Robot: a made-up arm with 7 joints. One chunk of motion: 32 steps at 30 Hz.
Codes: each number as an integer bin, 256 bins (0 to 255) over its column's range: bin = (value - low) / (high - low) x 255, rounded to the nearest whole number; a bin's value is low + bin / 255 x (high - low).
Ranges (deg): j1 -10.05..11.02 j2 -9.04..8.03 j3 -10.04..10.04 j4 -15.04..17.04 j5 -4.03..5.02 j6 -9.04..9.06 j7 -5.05..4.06
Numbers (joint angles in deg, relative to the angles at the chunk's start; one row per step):
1: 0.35 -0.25 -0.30 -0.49 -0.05 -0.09 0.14
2: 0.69 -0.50 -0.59 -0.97 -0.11 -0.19 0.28
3: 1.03 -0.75 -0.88 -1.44 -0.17 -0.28 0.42
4: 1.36 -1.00 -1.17 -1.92 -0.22 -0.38 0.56
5: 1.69 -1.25 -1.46 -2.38 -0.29 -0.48 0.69
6: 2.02 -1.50 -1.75 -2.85 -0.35 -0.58 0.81
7: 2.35 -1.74 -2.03 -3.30 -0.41 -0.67 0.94
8: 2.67 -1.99 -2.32 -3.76 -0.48 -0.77 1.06
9: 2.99 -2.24 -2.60 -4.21 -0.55 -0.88 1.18
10: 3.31 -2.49 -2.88 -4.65 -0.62 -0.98 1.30
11: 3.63 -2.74 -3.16 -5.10 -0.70 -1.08 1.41
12: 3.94 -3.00 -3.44 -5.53 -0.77 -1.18 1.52
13: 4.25 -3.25 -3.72 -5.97 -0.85 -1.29 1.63
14: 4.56 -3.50 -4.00 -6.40 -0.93 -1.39 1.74
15: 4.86 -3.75 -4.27 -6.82 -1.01 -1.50 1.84
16: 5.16 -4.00 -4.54 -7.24 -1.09 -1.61 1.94
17: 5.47 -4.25 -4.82 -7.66 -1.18 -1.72 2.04
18: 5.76 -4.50 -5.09 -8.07 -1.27 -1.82 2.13
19: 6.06 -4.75 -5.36 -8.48 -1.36 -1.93 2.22
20: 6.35 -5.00 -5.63 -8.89 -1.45 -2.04 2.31
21: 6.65 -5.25 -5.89 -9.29 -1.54 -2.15 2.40
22: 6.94 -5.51 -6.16 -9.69 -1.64 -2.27 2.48
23: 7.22 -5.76 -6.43 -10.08 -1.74 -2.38 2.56
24: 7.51 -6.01 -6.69 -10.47 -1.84 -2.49 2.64
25: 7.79 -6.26 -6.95 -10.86 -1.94 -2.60 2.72
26: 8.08 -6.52 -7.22 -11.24 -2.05 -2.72 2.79
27: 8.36 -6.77 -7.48 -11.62 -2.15 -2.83 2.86
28: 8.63 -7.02 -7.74 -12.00 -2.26 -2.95 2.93
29: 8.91 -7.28 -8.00 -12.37 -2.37 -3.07 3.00
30: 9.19 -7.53 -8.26 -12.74 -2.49 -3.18 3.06
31: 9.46 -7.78 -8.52 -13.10 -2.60 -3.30 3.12
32: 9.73 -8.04 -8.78 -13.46 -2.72 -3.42 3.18
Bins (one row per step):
1: 126 131 124 116 112 126 145
2: 130 128 120 112 110 125 149
3: 134 124 116 108 109 123 153
4: 138 120 113 104 107 122 157
5: 142 116 109 101 105 121 161
6: 146 113 105 97 104 119 164
7: 150 109 102 93 102 118 168
8: 154 105 98 90 100 117 171
9: 158 102 94 86 98 115 174
10: 162 98 91 83 96 114 178
11: 166 94 87 79 94 112 181
12: 169 90 84 76 92 111 184
13: 173 86 80 72 90 109 187
14: 177 83 77 69 87 108 190
15: 180 79 73 65 85 106 193
16: 184 75 70 62 83 105 196
17: 188 72 66 59 80 103 198
18: 191 68 63 55 78 102 201
19: 195 64 59 52 75 100 203
20: 198 60 56 49 73 99 206
21: 202 57 53 46 70 97 209
22: 206 53 49 43 67 95 211
23: 209 49 46 39 65 94 213
24: 213 45 43 36 62 92 215
25: 216 42 39 33 59 91 217
26: 219 38 36 30 56 89 219
27: 223 34 33 27 53 87 221
28: 226 30 29 24 50 86 223
29: 229 26 26 21 47 84 225
30: 233 23 23 18 43 83 227
31: 236 19 19 15 40 81 229
32: 239 15 16 13 37 79 230

